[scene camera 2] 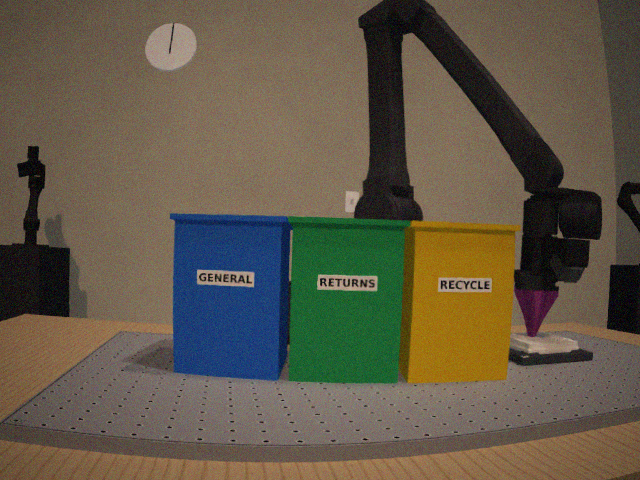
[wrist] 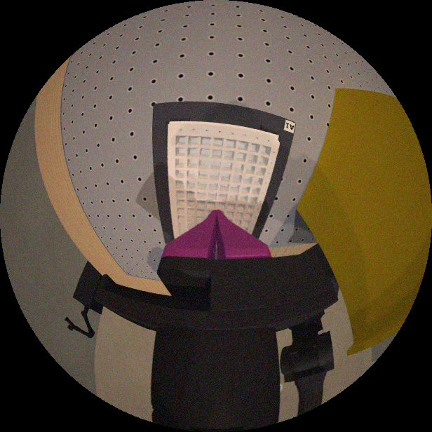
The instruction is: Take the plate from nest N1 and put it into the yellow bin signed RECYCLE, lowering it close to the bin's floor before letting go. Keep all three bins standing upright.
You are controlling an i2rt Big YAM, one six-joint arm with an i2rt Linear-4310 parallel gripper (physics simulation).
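Places are measured from the arm's base along level axes (x ahead, y left, z up), in metres.
Pixels of known places: gripper, fingertip midpoint: [scene camera 2: 531, 336].
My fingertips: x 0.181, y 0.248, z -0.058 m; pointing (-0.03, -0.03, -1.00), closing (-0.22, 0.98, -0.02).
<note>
For each thing: its top centre in the pictures, then the offset to it from my fingertips. Level surfaces: height alone.
- white multi-well plate, middle of its top: [scene camera 2: 536, 337] dx +0.016, dy +0.003, dz +0.001 m
- dark nest, middle of its top: [scene camera 2: 535, 344] dx +0.016, dy +0.003, dz -0.010 m
- yellow bin, middle of its top: [scene camera 2: 450, 227] dx +0.100, dy -0.157, dz +0.155 m
- green bin, middle of its top: [scene camera 2: 346, 223] dx +0.106, dy -0.289, dz +0.155 m
- blue bin, middle of its top: [scene camera 2: 238, 220] dx +0.111, dy -0.421, dz +0.155 m
- grey perforated board, its level: dz -0.025 m
- wooden table, its level: dz -0.038 m
A white multi-well plate [scene camera 2: 555, 343] [wrist: 217, 170] lies flat in a dark nest [scene camera 2: 560, 357] [wrist: 210, 110], right of the yellow bin in the scene view. A small tag on the nest's corner shows A1. My gripper [scene camera 2: 533, 334] [wrist: 216, 215] has its magenta fingers pressed together, with nothing between them. The fingertips are at or just above the plate's top; whether they touch it I cannot tell. They hide the plate's near end in the wrist view. The yellow bin [scene camera 2: 460, 330] [wrist: 380, 200] signed RECYCLE stands upright. Its inside is hidden.
A green bin [scene camera 2: 345, 330] signed RETURNS and a blue bin [scene camera 2: 227, 330] signed GENERAL stand upright in a row left of the yellow one. All are on a grey perforated board [scene camera 2: 320, 413] [wrist: 225, 65] on a wooden table [scene camera 2: 310, 469]. The yellow bin's wall rises close beside my gripper.
</note>
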